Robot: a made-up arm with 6 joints.
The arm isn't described. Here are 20 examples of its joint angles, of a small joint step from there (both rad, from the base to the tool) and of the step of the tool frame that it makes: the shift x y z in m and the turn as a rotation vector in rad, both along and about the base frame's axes.
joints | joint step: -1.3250 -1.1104 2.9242 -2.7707 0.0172 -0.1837 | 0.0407 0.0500 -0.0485 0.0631 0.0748 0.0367
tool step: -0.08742 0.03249 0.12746 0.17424 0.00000 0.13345
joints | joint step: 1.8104 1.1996 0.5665 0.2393 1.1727 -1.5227 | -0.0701 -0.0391 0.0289 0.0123 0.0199 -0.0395
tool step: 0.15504 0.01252 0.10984 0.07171 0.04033 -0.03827
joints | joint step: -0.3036 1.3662 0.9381 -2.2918 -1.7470 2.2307 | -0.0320 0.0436 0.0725 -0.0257 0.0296 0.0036
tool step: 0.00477 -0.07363 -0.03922 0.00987 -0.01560 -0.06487
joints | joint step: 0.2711 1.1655 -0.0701 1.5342 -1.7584 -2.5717 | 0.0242 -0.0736 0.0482 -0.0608 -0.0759 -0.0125
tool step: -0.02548 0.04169 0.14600 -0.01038 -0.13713 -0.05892
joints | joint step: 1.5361 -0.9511 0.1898 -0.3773 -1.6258 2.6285 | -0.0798 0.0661 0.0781 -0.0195 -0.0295 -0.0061
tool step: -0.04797 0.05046 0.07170 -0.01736 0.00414 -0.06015
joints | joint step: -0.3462 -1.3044 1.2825 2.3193 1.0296 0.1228 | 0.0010 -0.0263 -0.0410 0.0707 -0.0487 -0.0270
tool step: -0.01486 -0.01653 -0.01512 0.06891 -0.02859 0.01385
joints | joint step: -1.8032 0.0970 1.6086 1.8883 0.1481 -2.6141 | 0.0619 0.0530 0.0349 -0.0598 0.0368 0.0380
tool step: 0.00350 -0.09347 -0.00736 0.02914 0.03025 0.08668
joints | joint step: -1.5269 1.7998 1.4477 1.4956 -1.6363 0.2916 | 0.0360 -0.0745 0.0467 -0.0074 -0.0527 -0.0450
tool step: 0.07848 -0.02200 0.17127 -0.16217 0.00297 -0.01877
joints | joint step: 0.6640 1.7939 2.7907 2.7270 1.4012 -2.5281 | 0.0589 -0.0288 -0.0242 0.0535 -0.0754 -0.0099
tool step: -0.05625 0.08601 0.05948 0.04805 -0.05203 -0.00467
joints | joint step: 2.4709 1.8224 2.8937 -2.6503 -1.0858 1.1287 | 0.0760 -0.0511 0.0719 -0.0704 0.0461 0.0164
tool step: 0.01783 -0.12544 0.07777 0.00638 0.10434 0.11839
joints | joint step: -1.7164 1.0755 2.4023 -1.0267 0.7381 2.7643 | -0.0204 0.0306 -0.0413 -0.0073 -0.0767 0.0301
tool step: -0.02762 -0.09194 -0.03665 0.13542 0.03744 -0.02008
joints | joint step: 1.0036 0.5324 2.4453 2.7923 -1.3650 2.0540 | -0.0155 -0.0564 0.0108 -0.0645 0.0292 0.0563
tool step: -0.03530 -0.09233 0.00698 0.02635 0.00459 0.04775
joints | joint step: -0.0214 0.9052 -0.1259 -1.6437 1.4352 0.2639 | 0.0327 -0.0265 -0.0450 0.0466 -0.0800 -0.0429
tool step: 0.00135 0.05948 0.00770 0.04721 -0.02793 0.10575
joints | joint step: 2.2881 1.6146 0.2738 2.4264 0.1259 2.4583 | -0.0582 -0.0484 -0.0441 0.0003 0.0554 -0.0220
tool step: 0.08291 0.05527 0.06474 -0.05472 0.00396 -0.07128
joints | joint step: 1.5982 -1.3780 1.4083 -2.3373 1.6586 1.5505 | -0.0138 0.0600 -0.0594 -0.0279 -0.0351 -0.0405
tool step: -0.03138 0.04827 0.15404 -0.06553 -0.02287 -0.00050
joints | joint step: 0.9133 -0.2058 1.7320 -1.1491 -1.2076 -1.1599 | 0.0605 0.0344 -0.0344 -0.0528 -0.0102 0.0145
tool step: 0.04990 0.04810 0.01692 -0.06602 0.01150 0.10080
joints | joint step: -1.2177 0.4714 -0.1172 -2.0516 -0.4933 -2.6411 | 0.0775 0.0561 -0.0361 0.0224 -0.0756 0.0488
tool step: 0.13206 0.04127 -0.09675 0.02609 0.03090 0.16098
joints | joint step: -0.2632 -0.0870 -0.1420 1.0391 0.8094 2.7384 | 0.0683 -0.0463 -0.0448 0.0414 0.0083 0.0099
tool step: -0.05697 0.07974 -0.01107 -0.04937 -0.00064 0.07462
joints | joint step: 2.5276 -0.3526 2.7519 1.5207 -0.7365 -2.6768 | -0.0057 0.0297 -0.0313 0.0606 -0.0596 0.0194
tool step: -0.03441 0.02663 0.04825 -0.10769 -0.01630 0.04848
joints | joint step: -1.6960 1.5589 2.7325 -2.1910 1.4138 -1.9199 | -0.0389 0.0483 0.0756 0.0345 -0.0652 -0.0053
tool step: -0.07216 0.03814 -0.03554 -0.05925 0.06887 -0.05094
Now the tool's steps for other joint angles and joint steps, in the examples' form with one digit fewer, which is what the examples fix.
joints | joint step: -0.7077 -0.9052 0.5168 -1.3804 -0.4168 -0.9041 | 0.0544 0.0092 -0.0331 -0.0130 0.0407 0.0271
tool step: -0.0076 -0.0688 0.0121 0.0431 -0.0033 0.0361
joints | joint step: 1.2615 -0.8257 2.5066 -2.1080 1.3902 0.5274 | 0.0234 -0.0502 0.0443 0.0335 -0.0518 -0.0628
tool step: 0.0257 -0.0450 -0.1306 0.1728 -0.0285 0.0142
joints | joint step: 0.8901 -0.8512 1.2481 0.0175 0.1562 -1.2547 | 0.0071 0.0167 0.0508 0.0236 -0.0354 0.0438
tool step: 0.0062 -0.0056 0.0034 0.0247 0.0325 -0.0465
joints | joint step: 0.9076 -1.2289 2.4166 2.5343 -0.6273 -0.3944 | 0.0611 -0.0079 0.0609 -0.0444 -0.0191 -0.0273
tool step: 0.1248 -0.0264 -0.0491 0.0425 -0.1006 0.0254
